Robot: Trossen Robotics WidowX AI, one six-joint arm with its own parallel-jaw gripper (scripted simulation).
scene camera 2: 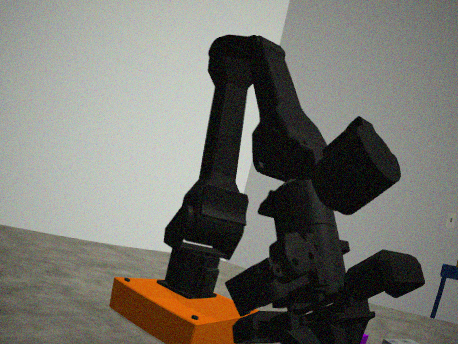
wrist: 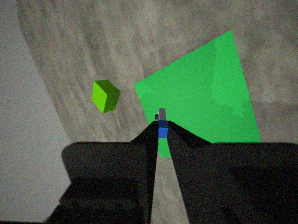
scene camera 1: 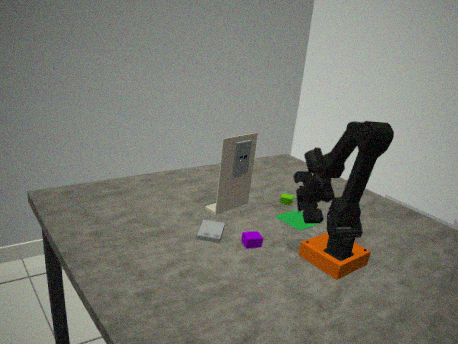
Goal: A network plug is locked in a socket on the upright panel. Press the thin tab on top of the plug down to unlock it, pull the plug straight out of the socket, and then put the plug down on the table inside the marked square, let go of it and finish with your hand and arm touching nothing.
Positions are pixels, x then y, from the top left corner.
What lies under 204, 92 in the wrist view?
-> A green marked square.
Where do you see an upright panel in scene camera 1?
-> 237, 159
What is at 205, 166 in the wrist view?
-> My gripper.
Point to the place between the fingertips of my gripper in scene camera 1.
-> At 299, 208
